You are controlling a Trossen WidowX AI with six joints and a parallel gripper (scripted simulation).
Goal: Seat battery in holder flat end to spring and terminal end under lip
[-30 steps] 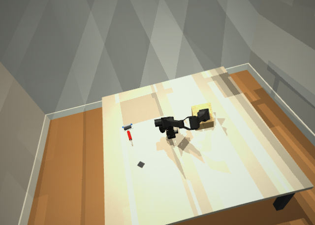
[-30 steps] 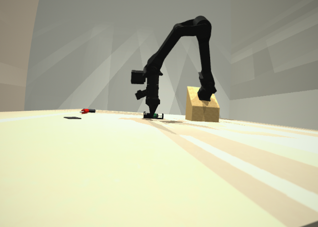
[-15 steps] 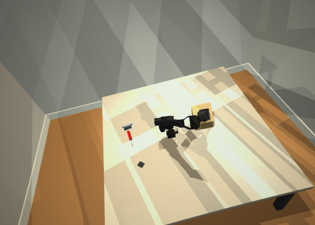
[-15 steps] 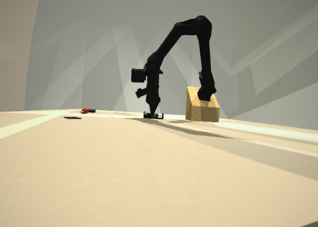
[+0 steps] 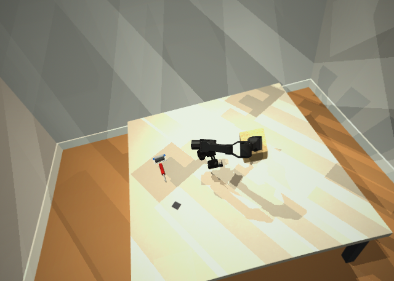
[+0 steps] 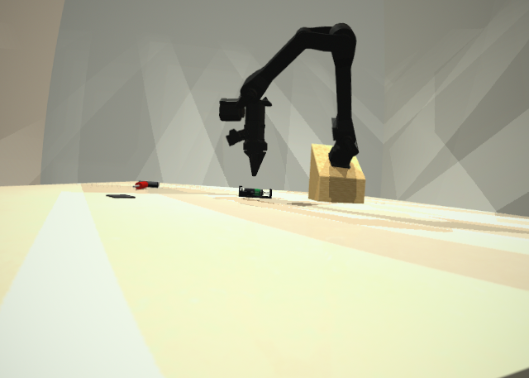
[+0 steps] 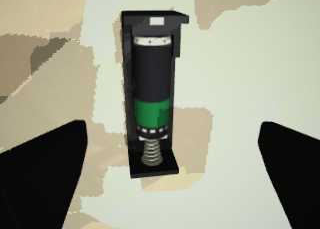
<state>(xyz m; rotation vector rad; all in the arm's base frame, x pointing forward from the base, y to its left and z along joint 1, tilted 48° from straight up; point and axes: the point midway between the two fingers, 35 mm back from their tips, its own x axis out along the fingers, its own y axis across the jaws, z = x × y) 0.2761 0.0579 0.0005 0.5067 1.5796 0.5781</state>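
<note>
Now: the battery 50 mm below my gripper tip. From my gripper tip the other things lie so: red screwdriver (340 mm ahead, 60 mm below).
</note>
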